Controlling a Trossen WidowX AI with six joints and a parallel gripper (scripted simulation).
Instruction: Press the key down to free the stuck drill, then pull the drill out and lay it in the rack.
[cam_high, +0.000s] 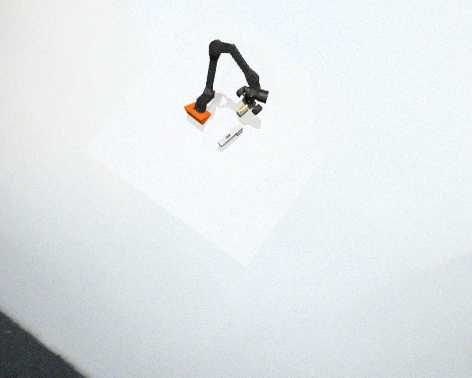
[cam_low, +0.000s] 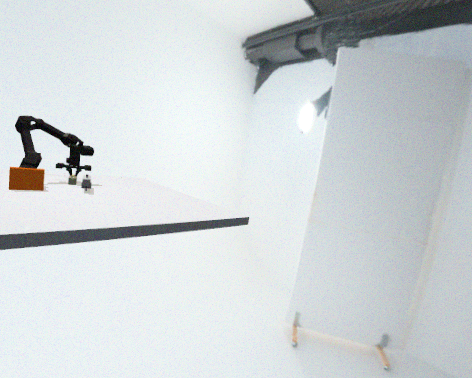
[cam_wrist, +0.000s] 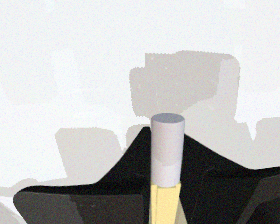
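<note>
The drill lies 40 mm to the right of my gripper tip, 40 mm above it and 10 mm behind it. Round my gripper tip: key: 260 mm to the right, 40 mm above, 20 mm ahead; rack: 50 mm to the right, 10 mm behind, 10 mm above; grey block: 230 mm to the right, 30 mm above, 20 mm ahead.
</note>
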